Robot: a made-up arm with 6 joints.
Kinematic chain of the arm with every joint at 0, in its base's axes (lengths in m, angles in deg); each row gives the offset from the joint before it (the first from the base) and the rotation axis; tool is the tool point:
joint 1: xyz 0 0 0.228 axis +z
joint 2: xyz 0 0 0 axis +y
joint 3: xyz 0 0 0.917 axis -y
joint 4: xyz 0 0 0 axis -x
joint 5: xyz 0.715 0 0 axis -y
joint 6: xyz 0 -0.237 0 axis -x
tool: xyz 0 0 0
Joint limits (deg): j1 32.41..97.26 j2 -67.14..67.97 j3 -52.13..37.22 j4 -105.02..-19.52 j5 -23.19..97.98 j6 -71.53..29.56
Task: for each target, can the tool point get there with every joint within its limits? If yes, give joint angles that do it. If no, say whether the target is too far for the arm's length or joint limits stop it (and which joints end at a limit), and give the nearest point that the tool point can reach.
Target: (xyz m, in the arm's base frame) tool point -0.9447 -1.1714 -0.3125
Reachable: no: joint limits stop it (at a limit: joint 1, joint 2, joint 3) | nearest point -0.0164 -0.1673 0.5796 | short by 1.633 m
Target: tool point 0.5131 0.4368 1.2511
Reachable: yes | joints 42.01 -4.47 22.13 -85.44 62.62 -49.20
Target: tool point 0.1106 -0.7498 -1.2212
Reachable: no: joint limits stop it (at a limit: joint 1, joint 2, joint 4) | nearest point 0.5078 0.0578 -0.0323 | short by 1.491 m
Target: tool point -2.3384 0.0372 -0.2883
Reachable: no: too far | nearest point -0.1194 0.4515 -0.0713 | short by 2.268 m
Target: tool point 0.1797 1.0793 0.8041
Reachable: yes | joints 85.44 25.00 22.00 -66.82 8.13 8.35
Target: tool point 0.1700 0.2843 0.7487
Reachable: yes | joints 82.66 -23.45 -33.69 -56.06 65.64 -42.43
